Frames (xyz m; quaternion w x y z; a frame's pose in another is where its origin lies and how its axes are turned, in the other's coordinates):
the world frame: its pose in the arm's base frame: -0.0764 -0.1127 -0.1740 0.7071 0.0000 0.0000 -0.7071
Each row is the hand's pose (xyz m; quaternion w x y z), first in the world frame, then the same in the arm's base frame.
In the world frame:
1: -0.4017 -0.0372 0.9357 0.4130 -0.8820 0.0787 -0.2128
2: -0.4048 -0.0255 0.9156 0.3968 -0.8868 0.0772 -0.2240
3: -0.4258 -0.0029 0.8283 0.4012 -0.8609 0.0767 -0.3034
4: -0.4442 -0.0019 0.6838 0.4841 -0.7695 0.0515 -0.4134
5: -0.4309 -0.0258 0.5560 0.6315 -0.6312 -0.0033 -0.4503
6: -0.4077 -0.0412 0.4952 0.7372 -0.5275 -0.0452 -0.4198
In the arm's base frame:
1: -0.1136 0.2890 0.7617 0.1416 -0.5680 0.6793 -0.4425
2: -0.1019 0.2921 0.7416 0.1222 -0.5725 0.6817 -0.4390
3: -0.0793 0.3131 0.6543 0.0692 -0.5545 0.6630 -0.4982
4: -0.0783 0.3315 0.5098 0.0500 -0.5077 0.5805 -0.6346
5: -0.1022 0.3182 0.3820 0.1281 -0.4487 0.4440 -0.7650
6: -0.1176 0.2950 0.3212 0.2244 -0.4050 0.3410 -0.8181

